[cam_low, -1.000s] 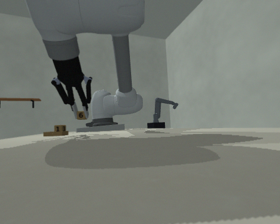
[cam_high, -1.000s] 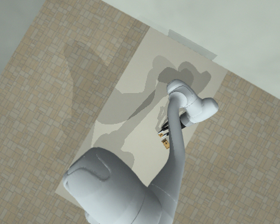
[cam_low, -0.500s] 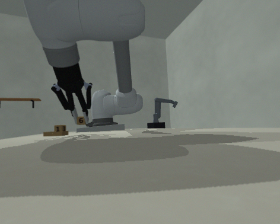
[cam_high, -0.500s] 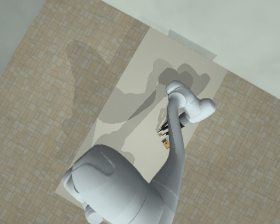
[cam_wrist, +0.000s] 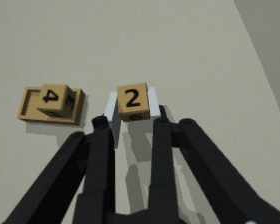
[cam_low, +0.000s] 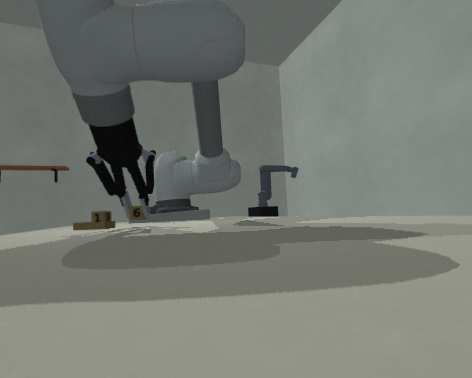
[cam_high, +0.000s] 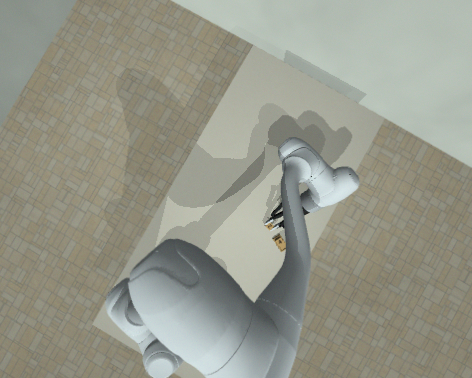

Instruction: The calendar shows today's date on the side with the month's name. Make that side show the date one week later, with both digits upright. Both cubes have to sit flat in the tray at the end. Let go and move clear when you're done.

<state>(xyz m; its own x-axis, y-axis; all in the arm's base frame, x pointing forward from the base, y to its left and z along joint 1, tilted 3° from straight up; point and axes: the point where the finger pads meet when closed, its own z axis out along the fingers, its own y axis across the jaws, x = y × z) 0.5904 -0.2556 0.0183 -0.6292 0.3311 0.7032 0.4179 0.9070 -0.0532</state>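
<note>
Now: the tray 8 cm behind my hand, 8 cm to the right of it and 4 cm below it. From my hand the other things lie so: wooden cube 2 cm behind, 1 cm to the left, 2 cm below.
</note>
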